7 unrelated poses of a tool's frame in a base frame.
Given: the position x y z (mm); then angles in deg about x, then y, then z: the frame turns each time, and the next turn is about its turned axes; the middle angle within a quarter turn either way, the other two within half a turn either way.
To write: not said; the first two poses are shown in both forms.
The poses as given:
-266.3, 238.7, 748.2, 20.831, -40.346, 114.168
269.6, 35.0, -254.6, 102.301, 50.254, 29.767
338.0, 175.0, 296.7, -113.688, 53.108, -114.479
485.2, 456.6, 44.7, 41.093, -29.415, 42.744
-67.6, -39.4, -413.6, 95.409, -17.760, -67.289
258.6, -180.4, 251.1, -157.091, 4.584, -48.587
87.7, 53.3, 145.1, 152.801, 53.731, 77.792
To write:
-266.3, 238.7, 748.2, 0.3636, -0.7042, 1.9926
269.6, 35.0, -254.6, 1.7855, 0.8771, 0.5195
338.0, 175.0, 296.7, -1.9842, 0.9269, -1.9980
485.2, 456.6, 44.7, 0.7172, -0.5134, 0.7460
-67.6, -39.4, -413.6, 1.6652, -0.3100, -1.1744
258.6, -180.4, 251.1, -2.7418, 0.0800, -0.8480
87.7, 53.3, 145.1, 2.6669, 0.9378, 1.3577

